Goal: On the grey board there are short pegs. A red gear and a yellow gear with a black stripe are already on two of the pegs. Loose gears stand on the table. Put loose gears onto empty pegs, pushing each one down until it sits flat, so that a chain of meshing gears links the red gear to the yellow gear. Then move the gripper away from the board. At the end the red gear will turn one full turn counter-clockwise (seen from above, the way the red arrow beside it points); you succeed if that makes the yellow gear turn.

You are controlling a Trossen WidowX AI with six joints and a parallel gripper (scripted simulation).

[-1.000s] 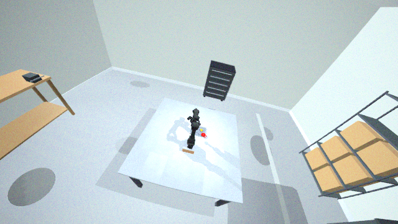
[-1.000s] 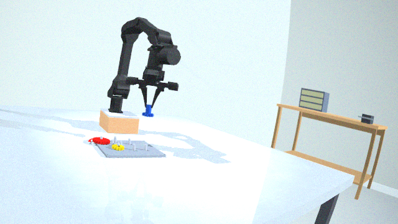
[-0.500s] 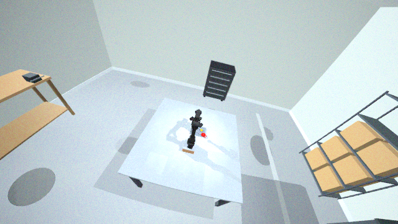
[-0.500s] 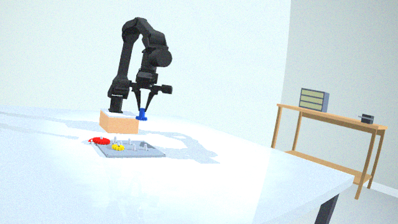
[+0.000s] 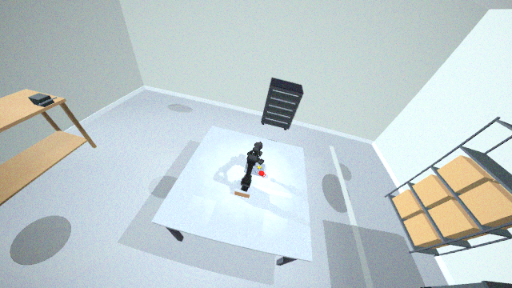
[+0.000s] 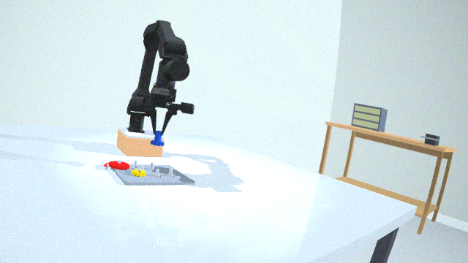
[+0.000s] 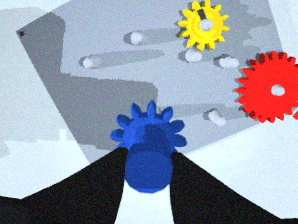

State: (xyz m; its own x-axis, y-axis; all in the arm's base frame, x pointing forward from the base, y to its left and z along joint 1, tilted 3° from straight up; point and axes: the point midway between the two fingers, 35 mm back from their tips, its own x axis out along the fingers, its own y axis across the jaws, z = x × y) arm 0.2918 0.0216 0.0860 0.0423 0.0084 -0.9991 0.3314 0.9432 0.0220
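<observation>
My gripper tip is 50 mm short of the yellow gear, 60 mm to the left of it and 100 mm above it. The rest, counted from my gripper tip: grey board 20 mm ahead, 20 mm to the right, 110 mm below; then red gear 10 mm behind, 110 mm to the right, 100 mm below; then blue gear 10 mm below.
</observation>
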